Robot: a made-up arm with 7 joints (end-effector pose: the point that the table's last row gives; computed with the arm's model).
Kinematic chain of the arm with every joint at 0, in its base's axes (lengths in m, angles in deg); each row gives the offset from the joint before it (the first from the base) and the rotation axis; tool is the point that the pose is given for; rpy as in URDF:
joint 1: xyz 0 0 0.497 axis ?
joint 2: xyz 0 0 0 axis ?
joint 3: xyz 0 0 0.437 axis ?
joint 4: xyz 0.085 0 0 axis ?
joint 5: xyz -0.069 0 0.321 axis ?
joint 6: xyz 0 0 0 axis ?
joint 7: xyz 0.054 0 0 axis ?
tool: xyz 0 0 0 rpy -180 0 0
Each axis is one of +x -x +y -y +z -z.
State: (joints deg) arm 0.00 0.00 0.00 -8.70 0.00 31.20 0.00
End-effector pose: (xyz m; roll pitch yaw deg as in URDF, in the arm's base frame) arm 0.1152 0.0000 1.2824 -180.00 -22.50 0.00
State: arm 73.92 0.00 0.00 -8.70 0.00 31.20 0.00
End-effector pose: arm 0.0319 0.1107 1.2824 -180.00 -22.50 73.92
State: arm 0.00 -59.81 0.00 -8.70 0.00 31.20 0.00
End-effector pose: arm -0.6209 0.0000 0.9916 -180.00 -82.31 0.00
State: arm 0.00 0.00 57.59 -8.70 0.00 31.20 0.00
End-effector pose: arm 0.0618 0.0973 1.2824 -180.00 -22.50 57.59
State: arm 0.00 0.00 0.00 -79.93 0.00 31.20 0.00
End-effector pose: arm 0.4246 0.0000 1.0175 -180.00 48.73 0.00
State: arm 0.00 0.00 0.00 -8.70 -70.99 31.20 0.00
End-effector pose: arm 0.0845 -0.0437 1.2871 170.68 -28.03 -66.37
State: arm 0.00 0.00 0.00 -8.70 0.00 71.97 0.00
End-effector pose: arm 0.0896 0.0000 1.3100 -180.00 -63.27 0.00
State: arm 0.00 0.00 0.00 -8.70 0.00 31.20 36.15
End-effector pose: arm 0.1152 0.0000 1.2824 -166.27 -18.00 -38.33
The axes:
joint 1: +z
joint 2: +y
joint 3: +z
joint 4: -y
joint 5: +z
joint 6: -y
joint 7: -z

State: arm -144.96 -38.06 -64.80 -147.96 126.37 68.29 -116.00
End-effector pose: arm -0.2003 0.2385 0.7281 -5.00 -14.28 70.95
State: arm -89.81 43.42 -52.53 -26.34 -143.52 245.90 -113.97
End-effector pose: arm -0.1168 -0.5618 0.9339 -131.08 -19.97 171.50
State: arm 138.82 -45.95 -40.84 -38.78 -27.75 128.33 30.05
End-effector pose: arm 0.4181 -0.1767 1.1762 -64.57 -31.11 -36.94
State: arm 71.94 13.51 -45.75 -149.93 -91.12 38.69 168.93
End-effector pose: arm 0.3189 0.1363 0.6118 -16.88 -29.92 120.28
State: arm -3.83 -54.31 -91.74 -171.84 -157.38 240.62 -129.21
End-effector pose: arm -0.1478 -0.1587 0.6016 177.56 86.56 -140.44
